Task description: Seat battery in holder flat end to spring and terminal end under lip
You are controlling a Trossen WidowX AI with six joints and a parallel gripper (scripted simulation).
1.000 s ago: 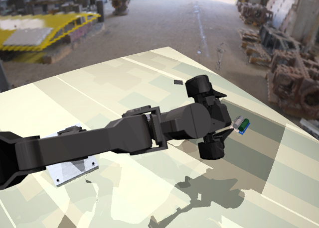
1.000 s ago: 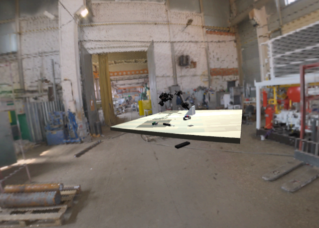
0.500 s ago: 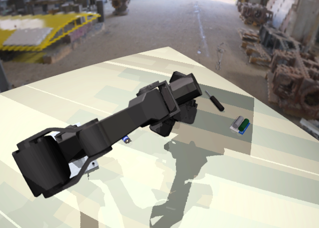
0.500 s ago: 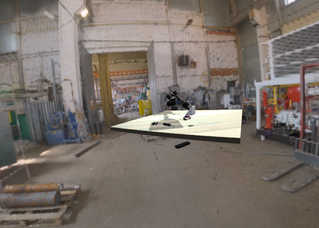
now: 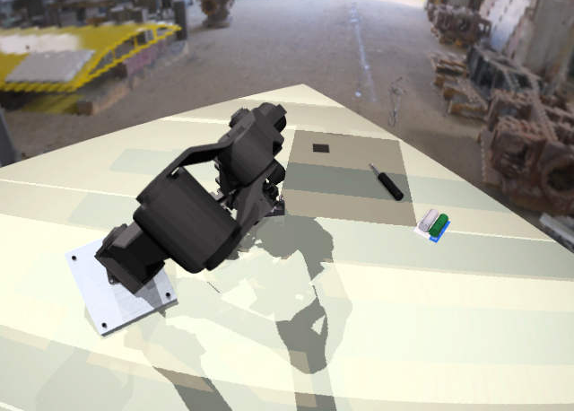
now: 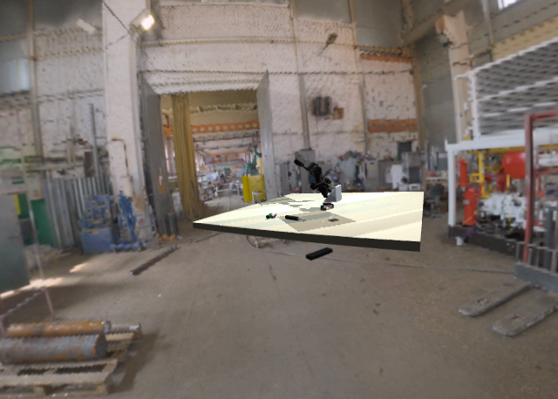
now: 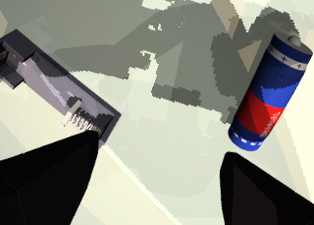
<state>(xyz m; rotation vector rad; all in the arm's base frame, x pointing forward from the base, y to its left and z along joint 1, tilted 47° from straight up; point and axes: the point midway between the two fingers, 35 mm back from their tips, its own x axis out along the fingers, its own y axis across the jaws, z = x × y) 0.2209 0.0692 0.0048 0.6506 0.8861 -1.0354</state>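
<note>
My gripper tip is now 4 cm past the battery, 2 cm to the left of it and 5 cm above it. From my gripper tip the other things lie so: black remote 37 cm ahead, 14 cm to the left, 25 cm below; then dark square 34 cm ahead, 23 cm to the left, 6 cm below; then black screwdriver 40 cm ahead, 3 cm to the left, 5 cm below.
</note>
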